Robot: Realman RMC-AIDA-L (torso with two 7-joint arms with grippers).
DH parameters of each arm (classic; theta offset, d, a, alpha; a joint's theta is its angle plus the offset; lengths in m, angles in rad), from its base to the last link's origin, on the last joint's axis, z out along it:
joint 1: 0 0.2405 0 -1.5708
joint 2: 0 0 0 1.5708
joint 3: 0 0.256 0 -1.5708
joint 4: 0 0 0 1.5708
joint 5: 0 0.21 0 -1.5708
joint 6: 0 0 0 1.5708
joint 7: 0 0.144 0 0
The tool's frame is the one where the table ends.
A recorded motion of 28 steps. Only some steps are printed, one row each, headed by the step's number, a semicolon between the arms.
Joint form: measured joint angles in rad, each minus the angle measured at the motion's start. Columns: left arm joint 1, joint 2, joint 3, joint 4, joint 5, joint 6, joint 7; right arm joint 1, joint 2, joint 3, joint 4, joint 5, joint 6, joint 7.
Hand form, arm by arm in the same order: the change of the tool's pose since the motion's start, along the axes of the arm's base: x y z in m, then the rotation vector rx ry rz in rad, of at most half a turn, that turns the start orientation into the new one. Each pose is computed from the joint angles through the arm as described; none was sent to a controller.
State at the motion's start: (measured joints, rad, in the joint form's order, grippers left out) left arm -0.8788 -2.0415 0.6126 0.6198 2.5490 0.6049 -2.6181; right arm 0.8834 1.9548 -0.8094 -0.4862 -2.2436 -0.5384 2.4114
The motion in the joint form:
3: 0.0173 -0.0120 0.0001 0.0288 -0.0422 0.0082 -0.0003; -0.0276 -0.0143 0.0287 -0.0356 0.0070 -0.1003 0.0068
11: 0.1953 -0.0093 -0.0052 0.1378 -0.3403 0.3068 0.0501; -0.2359 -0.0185 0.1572 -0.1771 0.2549 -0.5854 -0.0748
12: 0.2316 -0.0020 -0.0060 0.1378 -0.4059 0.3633 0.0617; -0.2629 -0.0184 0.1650 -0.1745 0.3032 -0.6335 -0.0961
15: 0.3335 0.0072 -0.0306 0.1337 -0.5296 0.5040 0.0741; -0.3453 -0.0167 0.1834 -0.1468 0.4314 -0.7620 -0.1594
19: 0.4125 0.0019 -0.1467 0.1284 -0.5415 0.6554 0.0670; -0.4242 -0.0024 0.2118 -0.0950 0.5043 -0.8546 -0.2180
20: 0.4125 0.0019 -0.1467 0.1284 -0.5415 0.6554 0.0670; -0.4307 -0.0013 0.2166 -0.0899 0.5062 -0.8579 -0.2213
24: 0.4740 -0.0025 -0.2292 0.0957 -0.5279 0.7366 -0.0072; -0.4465 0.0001 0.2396 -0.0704 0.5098 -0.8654 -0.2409
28: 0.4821 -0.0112 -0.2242 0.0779 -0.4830 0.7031 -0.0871; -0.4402 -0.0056 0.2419 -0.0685 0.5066 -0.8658 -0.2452
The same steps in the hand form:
3: 0.0005 -0.0024 0.0010 0.0206 -0.0409 -0.0005; 0.0050 -0.0070 0.0082 -0.0358 0.0482 -0.0008
11: -0.0249 -0.0493 0.0072 -0.0509 -0.3361 -0.0082; 0.0291 -0.0737 0.0261 -0.1706 0.4038 0.0859
12: -0.0309 -0.0601 0.0086 -0.0631 -0.3996 -0.0124; 0.0321 -0.0832 0.0266 -0.1773 0.4508 0.1062
15: -0.0525 -0.0945 0.0115 -0.0815 -0.5550 0.0020; 0.0446 -0.1140 0.0259 -0.1860 0.5794 0.1549
19: -0.0763 -0.1324 0.0163 -0.0805 -0.6934 0.0439; 0.0625 -0.1470 0.0170 -0.1784 0.6858 0.1617
20: -0.0763 -0.1324 0.0163 -0.0805 -0.6934 0.0439; 0.0649 -0.1497 0.0164 -0.1744 0.6928 0.1569
24: -0.0978 -0.1644 0.0128 -0.0666 -0.8414 0.1494; 0.0720 -0.1566 0.0157 -0.1547 0.7079 0.1475
28: -0.1066 -0.1703 0.0015 -0.0693 -0.8784 0.2555; 0.0712 -0.1545 0.0178 -0.1556 0.6992 0.1544

